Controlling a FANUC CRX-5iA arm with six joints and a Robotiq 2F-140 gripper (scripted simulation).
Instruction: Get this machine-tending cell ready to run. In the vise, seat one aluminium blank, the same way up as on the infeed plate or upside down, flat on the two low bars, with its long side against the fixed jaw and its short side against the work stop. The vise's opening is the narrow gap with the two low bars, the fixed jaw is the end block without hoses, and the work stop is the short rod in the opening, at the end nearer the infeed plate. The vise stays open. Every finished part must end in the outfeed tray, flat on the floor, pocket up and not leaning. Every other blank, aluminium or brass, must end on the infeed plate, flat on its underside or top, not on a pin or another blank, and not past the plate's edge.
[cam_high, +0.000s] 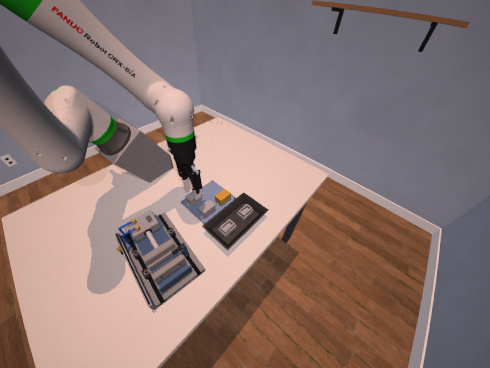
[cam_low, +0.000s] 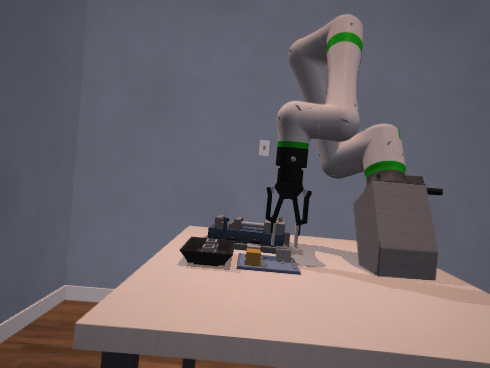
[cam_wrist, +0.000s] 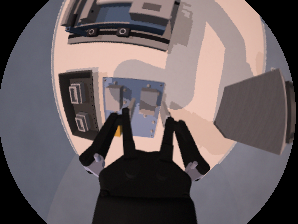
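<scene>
Right now my hand is 10 cm short of the brass blank, 8 cm to the right of it and 5 cm above it. Also, from my hand: vise 25 cm to the right, 9 cm ahead, 4 cm below.
</scene>
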